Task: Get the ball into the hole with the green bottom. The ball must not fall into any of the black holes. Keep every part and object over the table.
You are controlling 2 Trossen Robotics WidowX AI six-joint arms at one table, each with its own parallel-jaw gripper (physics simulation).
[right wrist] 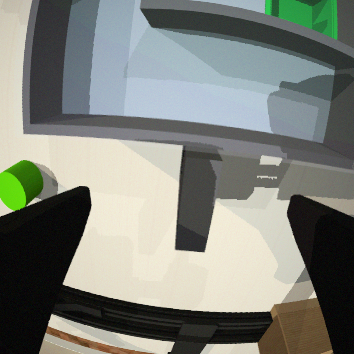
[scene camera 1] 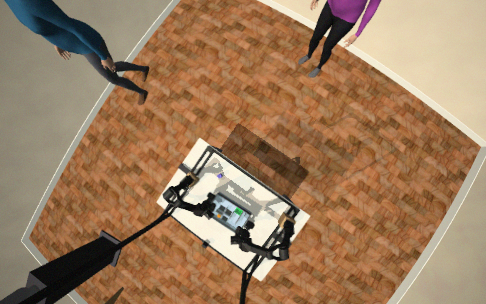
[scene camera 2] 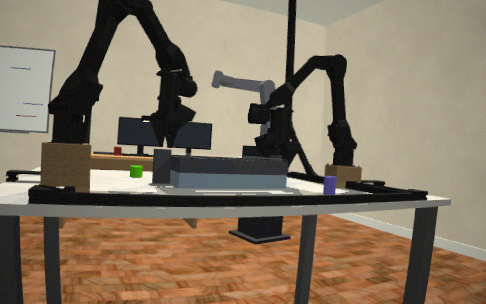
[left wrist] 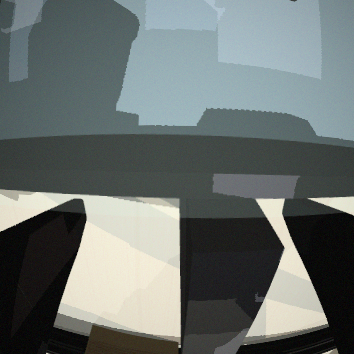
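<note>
The grey walled maze box [scene camera 1: 233, 225] [scene camera 2: 227, 180] [left wrist: 165, 155] [right wrist: 100, 126] stands on the table. The small orange ball [scene camera 1: 219, 216] appears inside it, towards its left side in scene camera 1. The green-bottomed hole [scene camera 1: 239, 211] [right wrist: 300, 17] lies towards the other side; dark holes lie between. My left gripper [scene camera 1: 211, 205] [left wrist: 186, 207] is open at one end, with a dark handle [left wrist: 215, 270] between its spread fingers, not gripped. My right gripper [scene camera 1: 247, 228] [scene camera 2: 167, 142] [right wrist: 193, 201] is open at the opposite end, above the other handle [right wrist: 192, 220]. The ball does not show in the wrist views.
A green cylinder [scene camera 2: 136, 171] [right wrist: 21, 185] stands near the right gripper's end of the box. A purple cylinder [scene camera 1: 220, 175] [scene camera 2: 330, 185] stands off towards the left arm's side. Black rails [scene camera 2: 225, 199] run along the table edges. Wooden blocks [scene camera 2: 65, 165] [scene camera 2: 343, 175] carry the arms.
</note>
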